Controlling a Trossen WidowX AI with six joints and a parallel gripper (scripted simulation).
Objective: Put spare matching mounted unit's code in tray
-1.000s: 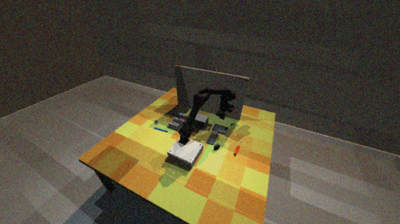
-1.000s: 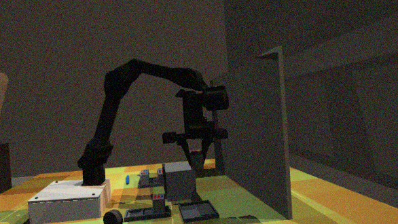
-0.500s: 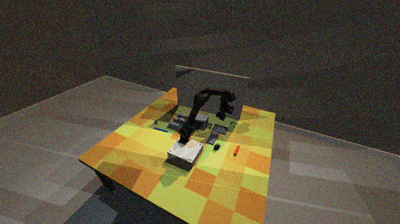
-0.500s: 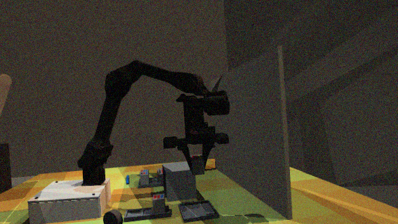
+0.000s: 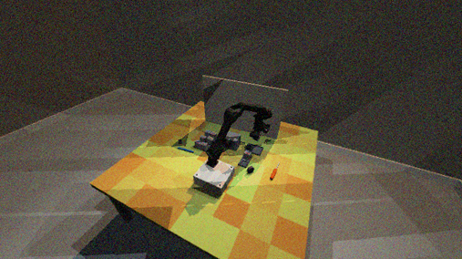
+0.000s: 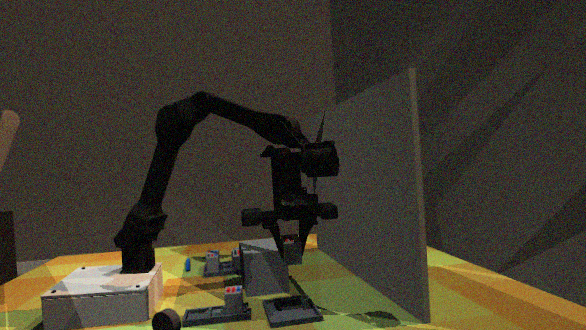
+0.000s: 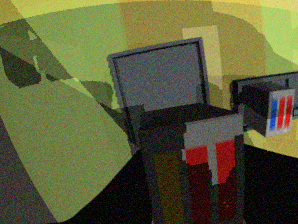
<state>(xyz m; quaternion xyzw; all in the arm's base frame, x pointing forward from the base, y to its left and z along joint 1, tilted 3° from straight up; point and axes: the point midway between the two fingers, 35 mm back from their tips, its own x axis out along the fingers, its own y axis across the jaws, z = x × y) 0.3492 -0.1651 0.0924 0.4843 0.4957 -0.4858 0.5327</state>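
Right now the dark flat tray is 1 cm behind my gripper tip and 11 cm below it. Also, from my gripper tip: dark rack 16 cm behind, 1 cm to the left, 10 cm below; then grey spare 3 cm above; then grey mounted unit 6 cm behind, 21 cm to the left, 6 cm below.
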